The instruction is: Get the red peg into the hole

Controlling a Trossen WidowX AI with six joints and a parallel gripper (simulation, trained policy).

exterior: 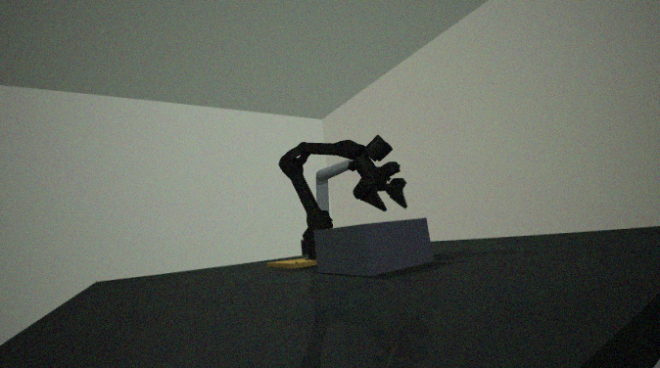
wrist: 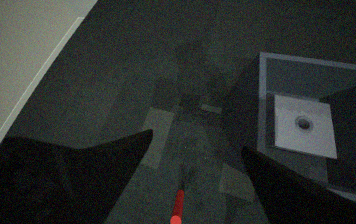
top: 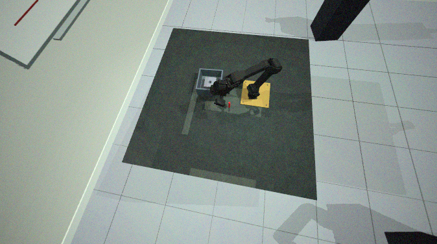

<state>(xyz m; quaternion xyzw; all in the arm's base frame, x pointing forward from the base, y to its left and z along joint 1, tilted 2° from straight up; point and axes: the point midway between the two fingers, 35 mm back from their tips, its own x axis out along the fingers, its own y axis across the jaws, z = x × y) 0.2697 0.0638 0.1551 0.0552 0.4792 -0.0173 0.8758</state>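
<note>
The red peg lies 10 cm behind my gripper tip, 2 cm to the left of it and 9 cm below it. Round my gripper tip: grey box: 4 cm ahead, 18 cm to the right, 11 cm below.
</note>
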